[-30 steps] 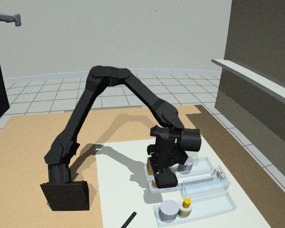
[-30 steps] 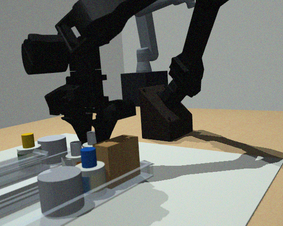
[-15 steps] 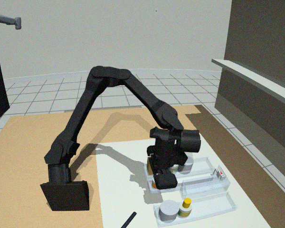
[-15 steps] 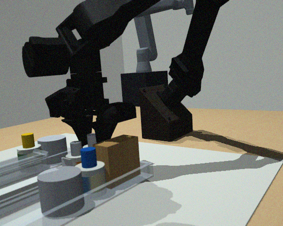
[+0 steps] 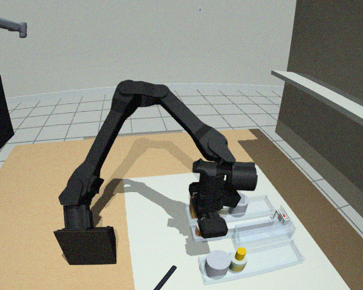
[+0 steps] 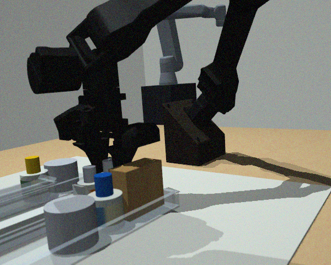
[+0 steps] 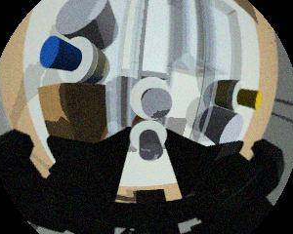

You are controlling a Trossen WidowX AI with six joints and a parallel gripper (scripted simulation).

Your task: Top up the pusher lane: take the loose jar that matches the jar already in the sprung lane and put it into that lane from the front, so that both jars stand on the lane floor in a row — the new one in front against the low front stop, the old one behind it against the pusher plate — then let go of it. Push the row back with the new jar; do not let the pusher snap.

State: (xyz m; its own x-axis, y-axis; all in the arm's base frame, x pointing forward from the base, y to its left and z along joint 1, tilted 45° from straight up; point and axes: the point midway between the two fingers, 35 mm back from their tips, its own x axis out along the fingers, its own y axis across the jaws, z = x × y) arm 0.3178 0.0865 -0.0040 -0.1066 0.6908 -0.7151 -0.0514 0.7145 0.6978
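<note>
My gripper tip is 80 mm to the right of the brown box, 10 mm below it and 10 mm short of it. The rest, counted from my gripper tip: black rod (170 mm to the right, 130 mm behind, 20 mm below); clear sprung lane (150 mm ahead, 20 mm to the right, 10 mm below).
</note>
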